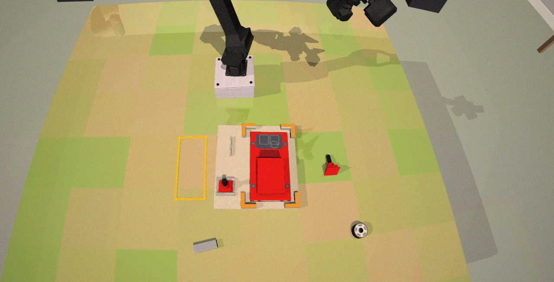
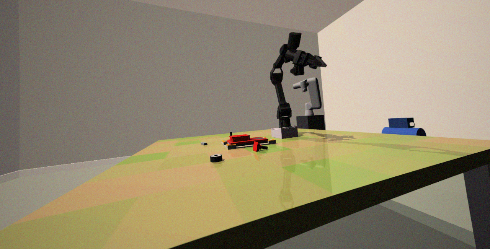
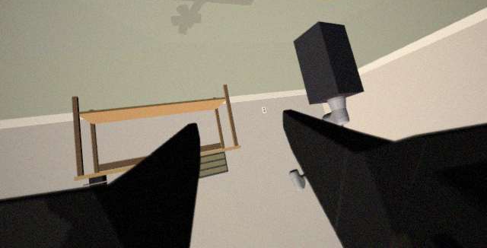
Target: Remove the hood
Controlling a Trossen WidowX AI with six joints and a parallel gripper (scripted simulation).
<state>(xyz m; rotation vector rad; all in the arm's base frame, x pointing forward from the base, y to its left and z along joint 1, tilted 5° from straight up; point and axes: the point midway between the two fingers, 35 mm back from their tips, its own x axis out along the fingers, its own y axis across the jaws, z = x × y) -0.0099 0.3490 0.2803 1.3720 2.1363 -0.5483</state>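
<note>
Right now the red hood is 350 mm ahead of my gripper tip, 310 mm below it and 240 mm to the right of it.
</note>
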